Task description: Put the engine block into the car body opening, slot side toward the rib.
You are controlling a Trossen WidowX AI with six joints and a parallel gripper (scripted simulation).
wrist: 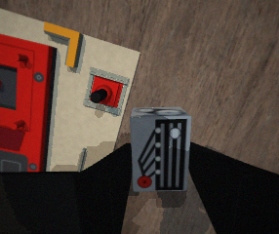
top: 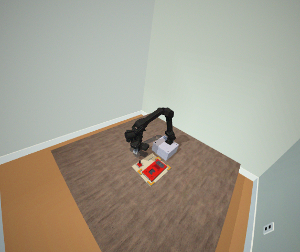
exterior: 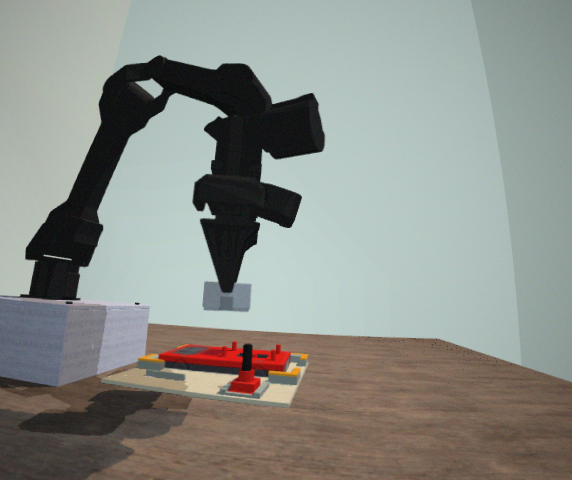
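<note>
My gripper tip is 2 cm short of the black post, 6 cm to the right of it and 9 cm above it. Also, from my gripper tip: engine block: 1 cm below.
</note>
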